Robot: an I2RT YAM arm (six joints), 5 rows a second.
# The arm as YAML. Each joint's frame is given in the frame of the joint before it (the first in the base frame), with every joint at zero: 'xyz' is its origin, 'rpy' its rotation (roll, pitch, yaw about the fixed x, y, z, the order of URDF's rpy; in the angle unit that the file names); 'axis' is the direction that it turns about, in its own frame. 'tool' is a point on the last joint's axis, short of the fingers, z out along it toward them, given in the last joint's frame.
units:
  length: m
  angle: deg
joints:
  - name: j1
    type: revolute
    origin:
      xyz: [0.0, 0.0, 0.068]
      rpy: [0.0, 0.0, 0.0]
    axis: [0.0, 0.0, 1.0]
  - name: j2
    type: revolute
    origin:
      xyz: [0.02, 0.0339, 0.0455]
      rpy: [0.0, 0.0, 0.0]
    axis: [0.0, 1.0, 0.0]
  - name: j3
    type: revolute
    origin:
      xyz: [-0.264, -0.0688, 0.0]
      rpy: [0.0, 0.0, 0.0]
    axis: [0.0, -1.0, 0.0]
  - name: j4
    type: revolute
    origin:
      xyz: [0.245, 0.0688, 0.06]
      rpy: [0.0, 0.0, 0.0]
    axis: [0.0, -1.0, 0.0]
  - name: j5
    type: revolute
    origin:
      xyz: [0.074, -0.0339, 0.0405]
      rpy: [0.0, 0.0, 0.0]
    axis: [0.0, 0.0, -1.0]
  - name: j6
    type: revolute
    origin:
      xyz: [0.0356, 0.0, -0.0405]
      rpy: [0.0, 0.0, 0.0]
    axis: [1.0, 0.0, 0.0]
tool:
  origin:
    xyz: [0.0, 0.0, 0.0]
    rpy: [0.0, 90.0, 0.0]
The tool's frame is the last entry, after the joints.
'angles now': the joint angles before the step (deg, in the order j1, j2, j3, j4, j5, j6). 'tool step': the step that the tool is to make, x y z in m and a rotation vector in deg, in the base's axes. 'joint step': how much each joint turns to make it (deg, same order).
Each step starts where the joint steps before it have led.
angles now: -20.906 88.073 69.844 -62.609 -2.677 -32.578
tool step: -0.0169 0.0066 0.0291 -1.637 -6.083 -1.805
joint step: -0.003 -6.672 -0.009 -0.304 -0.242 1.899
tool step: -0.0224 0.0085 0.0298 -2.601 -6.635 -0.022
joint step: -0.003 -7.433 0.028 -0.335 0.064 -0.003
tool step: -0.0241 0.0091 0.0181 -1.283 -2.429 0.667
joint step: -0.024 -5.738 -0.019 -3.031 0.021 -0.767
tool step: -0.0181 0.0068 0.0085 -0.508 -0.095 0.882
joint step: -0.034 -3.579 -0.034 -3.325 0.004 -1.017
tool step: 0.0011 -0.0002 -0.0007 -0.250 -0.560 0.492
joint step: 0.030 -0.066 -0.322 0.846 -0.172 -0.431
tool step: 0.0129 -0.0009 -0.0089 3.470 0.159 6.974
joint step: 0.046 2.809 -0.272 1.181 -5.834 -4.937
